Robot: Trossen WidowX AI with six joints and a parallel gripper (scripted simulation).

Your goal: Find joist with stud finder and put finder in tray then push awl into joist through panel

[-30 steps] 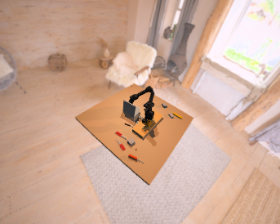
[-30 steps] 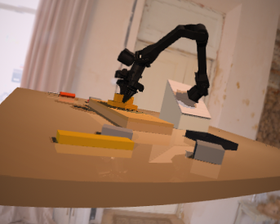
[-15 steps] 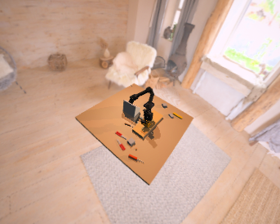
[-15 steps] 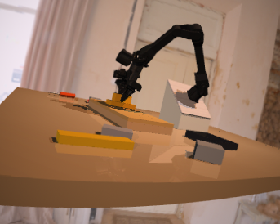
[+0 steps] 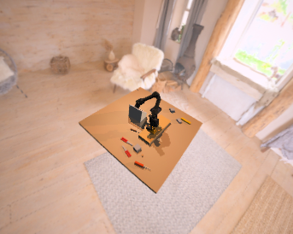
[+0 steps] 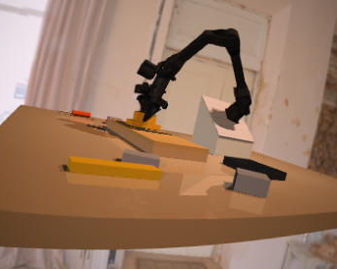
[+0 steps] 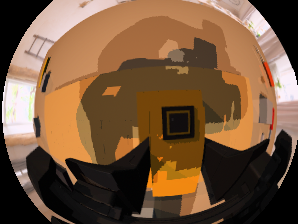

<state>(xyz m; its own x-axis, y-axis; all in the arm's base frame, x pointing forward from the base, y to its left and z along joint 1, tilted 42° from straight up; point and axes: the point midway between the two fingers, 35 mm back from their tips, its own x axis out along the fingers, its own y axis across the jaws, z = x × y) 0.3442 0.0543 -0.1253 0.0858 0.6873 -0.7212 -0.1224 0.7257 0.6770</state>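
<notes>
The black tray is 38 cm to the left of my gripper tip, 27 cm behind it and 5 cm below it. The rest, counted from my gripper tip: stud finder (2 cm above); yellow bar (58 cm to the left, 18 cm ahead, 6 cm below); awl (15 cm to the right, 15 cm behind, 6 cm below).
</notes>
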